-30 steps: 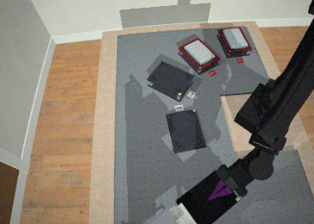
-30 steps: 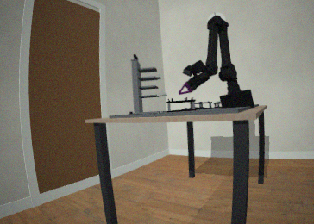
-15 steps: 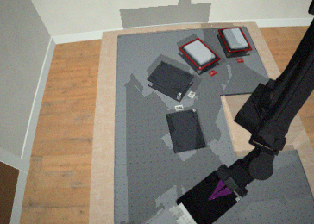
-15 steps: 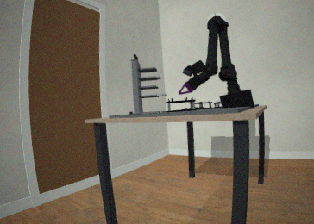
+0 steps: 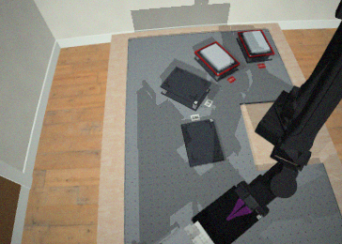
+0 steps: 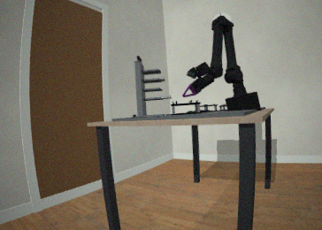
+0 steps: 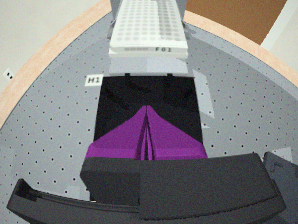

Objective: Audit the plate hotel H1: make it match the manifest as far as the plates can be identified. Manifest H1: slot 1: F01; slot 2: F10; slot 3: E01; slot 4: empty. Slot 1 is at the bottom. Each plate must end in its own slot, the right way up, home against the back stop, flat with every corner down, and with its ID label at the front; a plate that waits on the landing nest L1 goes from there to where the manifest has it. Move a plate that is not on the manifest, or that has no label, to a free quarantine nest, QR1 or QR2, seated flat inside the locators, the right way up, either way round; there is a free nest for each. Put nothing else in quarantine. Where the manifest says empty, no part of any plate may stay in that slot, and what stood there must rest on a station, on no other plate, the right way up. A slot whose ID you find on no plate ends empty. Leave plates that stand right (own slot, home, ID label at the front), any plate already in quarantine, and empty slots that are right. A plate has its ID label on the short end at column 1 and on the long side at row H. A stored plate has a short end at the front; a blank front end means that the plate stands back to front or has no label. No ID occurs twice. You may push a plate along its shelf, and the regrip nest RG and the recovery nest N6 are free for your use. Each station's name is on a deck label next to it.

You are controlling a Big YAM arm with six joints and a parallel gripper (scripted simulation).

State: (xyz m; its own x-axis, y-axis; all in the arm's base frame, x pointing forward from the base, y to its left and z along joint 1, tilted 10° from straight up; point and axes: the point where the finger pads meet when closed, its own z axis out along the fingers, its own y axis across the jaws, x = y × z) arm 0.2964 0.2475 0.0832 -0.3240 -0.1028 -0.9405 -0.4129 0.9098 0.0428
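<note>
The black nest is 5 cm below my hand. Also, from my hand: plate hotel: 23 cm ahead, 10 cm to the left, 5 cm above; then L1 label: 7 cm behind, 43 cm to the right, 11 cm below; then H1 deck label: 7 cm ahead, 14 cm to the left, 11 cm below.
</note>
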